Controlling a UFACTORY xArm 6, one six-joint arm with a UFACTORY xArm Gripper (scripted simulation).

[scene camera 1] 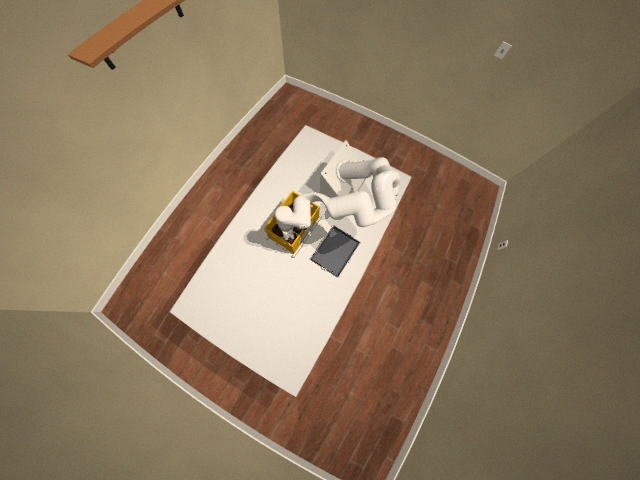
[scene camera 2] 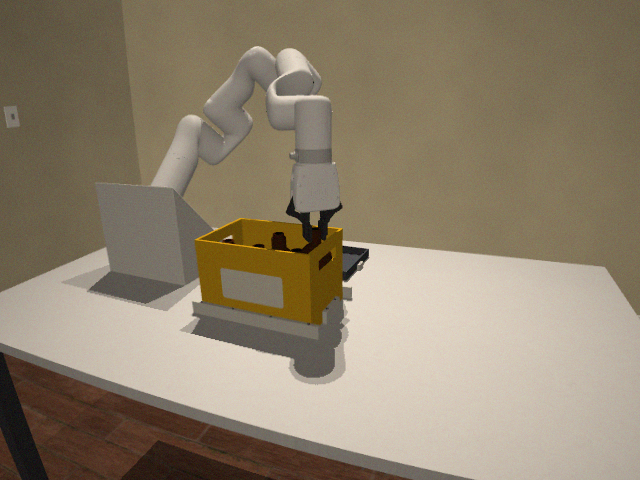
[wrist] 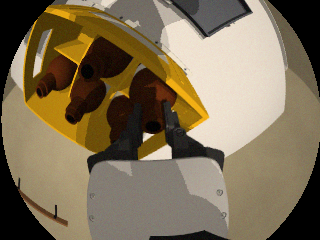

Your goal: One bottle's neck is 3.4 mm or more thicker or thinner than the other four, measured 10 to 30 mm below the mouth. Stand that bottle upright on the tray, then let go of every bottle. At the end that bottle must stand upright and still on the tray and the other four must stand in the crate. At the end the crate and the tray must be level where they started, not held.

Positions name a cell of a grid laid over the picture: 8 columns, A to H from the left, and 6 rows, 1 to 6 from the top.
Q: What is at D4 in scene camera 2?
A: A yellow crate.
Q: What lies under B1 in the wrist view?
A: A yellow crate.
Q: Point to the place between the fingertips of the gripper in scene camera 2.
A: D3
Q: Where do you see a grey tray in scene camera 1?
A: At E4
